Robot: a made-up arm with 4 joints.
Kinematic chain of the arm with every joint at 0, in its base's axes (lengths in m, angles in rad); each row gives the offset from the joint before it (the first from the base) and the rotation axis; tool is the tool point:
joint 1: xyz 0 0 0.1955 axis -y
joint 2: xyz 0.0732 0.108 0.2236 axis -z
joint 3: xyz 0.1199 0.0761 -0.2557 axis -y
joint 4: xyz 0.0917 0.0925 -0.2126 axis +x
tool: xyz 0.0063 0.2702 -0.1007
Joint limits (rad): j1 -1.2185..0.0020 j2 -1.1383..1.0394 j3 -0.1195..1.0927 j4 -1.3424..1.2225
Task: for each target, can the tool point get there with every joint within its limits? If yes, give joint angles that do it. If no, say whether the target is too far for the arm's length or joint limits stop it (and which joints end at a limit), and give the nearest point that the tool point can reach.
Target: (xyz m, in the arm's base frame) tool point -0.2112 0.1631 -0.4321
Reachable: yes | joints -1.0007 0.5463 0.0918 -1.0196
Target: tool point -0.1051 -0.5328 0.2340
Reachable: no: joint limits stop it (at a limit: joint 1, joint 2, joint 3, joint 4) | nearest point 0.0069 -0.3491 -0.3290 | short by 0.603 m
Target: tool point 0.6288 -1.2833 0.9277
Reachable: no: too far | nearest point 0.4950 -0.3491 0.0220 | short by 1.308 m
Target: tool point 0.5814 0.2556 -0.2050
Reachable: yes | joints -0.1497 0.0831 0.8017 -1.1271
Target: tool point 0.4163 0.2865 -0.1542
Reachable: yes | joints -0.5515 0.6833 0.4117 0.7778
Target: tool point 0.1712 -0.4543 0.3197
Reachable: no: joint limits stop it (at a limit: joint 1, joint 2, joint 3, joint 4) | nearest point 0.4950 -0.3491 0.0220 | short by 0.452 m
